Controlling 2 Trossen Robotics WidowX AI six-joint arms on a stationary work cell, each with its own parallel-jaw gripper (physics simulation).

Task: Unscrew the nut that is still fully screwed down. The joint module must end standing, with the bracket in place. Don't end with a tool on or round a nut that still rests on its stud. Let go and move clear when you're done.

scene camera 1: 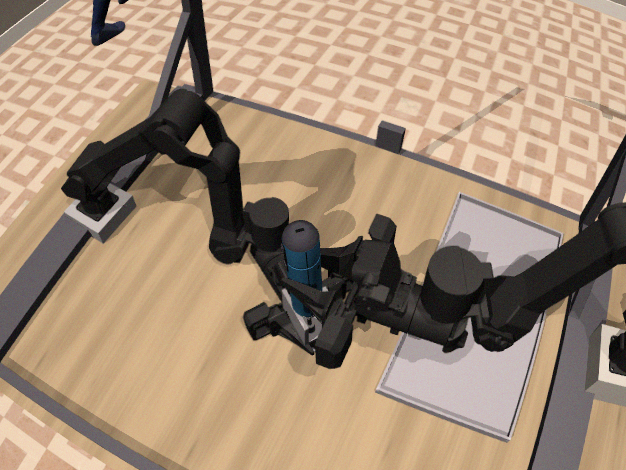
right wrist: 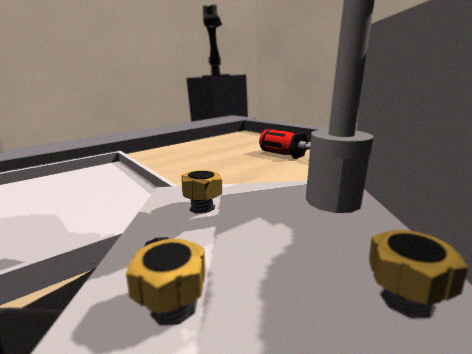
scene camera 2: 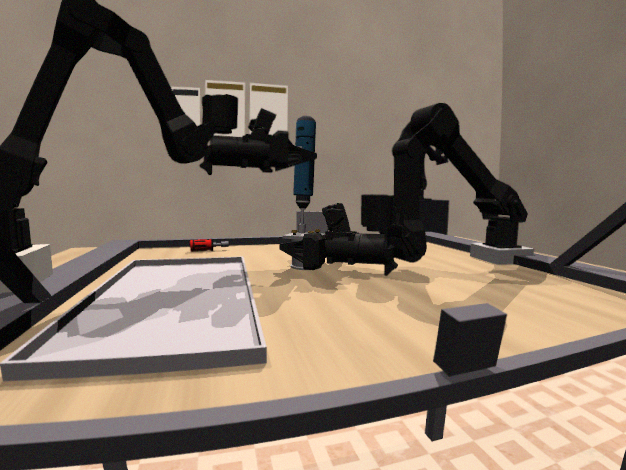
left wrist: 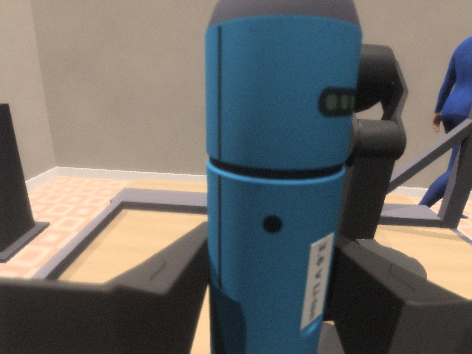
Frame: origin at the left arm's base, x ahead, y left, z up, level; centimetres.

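Where they show: left gripper, fingertip midpoint: [scene camera 1: 289, 265] [scene camera 2: 313, 157] [left wrist: 264, 234]; right gripper, fingertip midpoint: [right wrist: 251, 234] [scene camera 2: 285, 245]; right arm's base, origin of the base link: [scene camera 1: 97, 203] [scene camera 2: 501, 245].
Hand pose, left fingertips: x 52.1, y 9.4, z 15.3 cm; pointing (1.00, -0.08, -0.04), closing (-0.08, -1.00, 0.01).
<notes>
After its pixels a point has its place.
The blue power screwdriver [scene camera 1: 302, 252] {x 49.7, y 11.5, z 22.3 cm} [scene camera 2: 304, 172] {x 49.5, y 7.5, z 12.0 cm} [left wrist: 277, 200] {x 48.4, y 9.9, z 18.6 cm} stands upright, bit down. My left gripper [scene camera 1: 310, 277] {x 52.1, y 9.4, z 15.3 cm} [scene camera 2: 307, 155] {x 52.1, y 9.4, z 15.3 cm} [left wrist: 264, 234] {x 52.1, y 9.4, z 15.3 cm} is shut on its body. Its grey socket [right wrist: 339, 172] {x 50.0, y 8.5, z 0.8 cm} sits down on the bracket [right wrist: 240, 260] {x 49.6, y 5.6, z -0.3 cm} in the right wrist view, and any nut inside it is hidden. Three gold nuts [right wrist: 201, 185] {x 47.6, y 6.2, z 0.6 cm} [right wrist: 166, 275] [right wrist: 417, 265] stand raised on their threaded studs. The joint module [scene camera 2: 298, 264] {x 47.4, y 4.8, z -5.9 cm} stands upright under the bracket, and my right gripper [scene camera 2: 289, 246] {x 46.2, y 9.3, z -2.8 cm} is shut on it, low down. Its fingertips are mostly hidden.
A red hand driver [scene camera 2: 201, 245] {x 30.2, y 29.6, z -5.2 cm} [right wrist: 280, 142] {x 31.2, y 29.6, z -5.0 cm} lies on the table at the back left in scene camera 2. A shallow grey tray [scene camera 1: 444, 420] {x 26.7, y 14.5, z -6.7 cm} [scene camera 2: 151, 365] {x 23.4, y -27.5, z -6.2 cm} lies under my left forearm. A dark block [scene camera 1: 390, 136] {x 48.5, y -35.4, z -2.6 cm} [scene camera 2: 470, 338] {x 47.5, y -37.6, z -3.1 cm} stands at the table's edge.
</notes>
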